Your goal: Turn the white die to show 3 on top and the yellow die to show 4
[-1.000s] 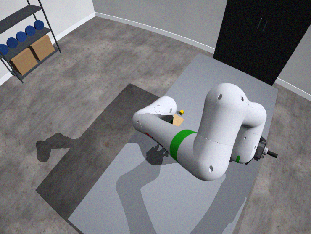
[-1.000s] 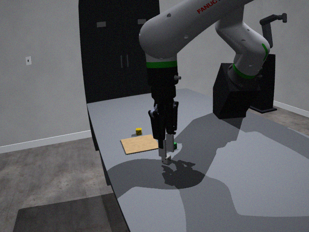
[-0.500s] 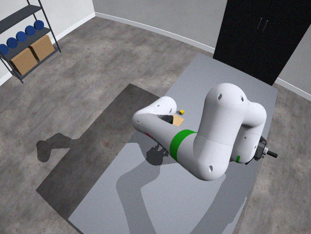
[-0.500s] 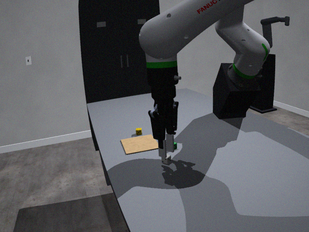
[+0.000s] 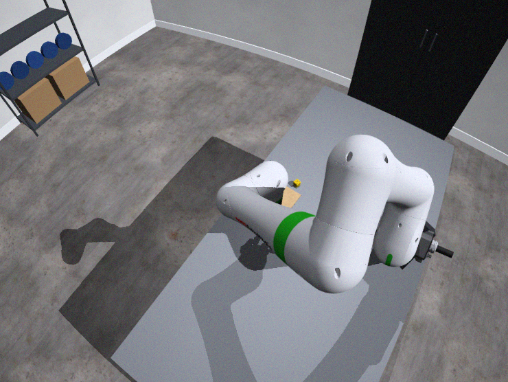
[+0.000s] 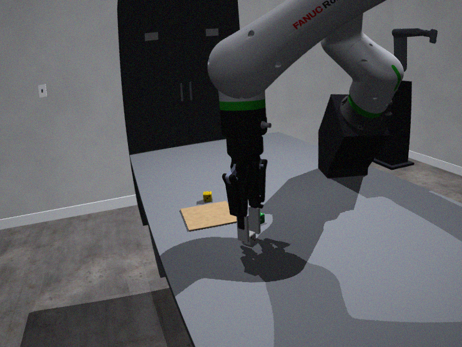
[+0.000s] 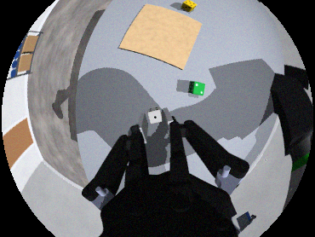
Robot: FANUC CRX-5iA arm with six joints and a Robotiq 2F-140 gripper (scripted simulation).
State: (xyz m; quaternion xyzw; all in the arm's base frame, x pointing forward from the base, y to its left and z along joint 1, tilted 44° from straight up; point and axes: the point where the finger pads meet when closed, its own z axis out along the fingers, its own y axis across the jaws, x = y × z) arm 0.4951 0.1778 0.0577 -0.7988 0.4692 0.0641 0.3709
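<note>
Right now the white die is 4 cm below my hand. From my hand the other things lie so: tan mat: 5 cm ahead, 18 cm to the right, 5 cm below; green die: 6 cm behind, 9 cm to the right, 4 cm below; yellow die: 3 cm ahead, 29 cm to the right, 4 cm below.
</note>
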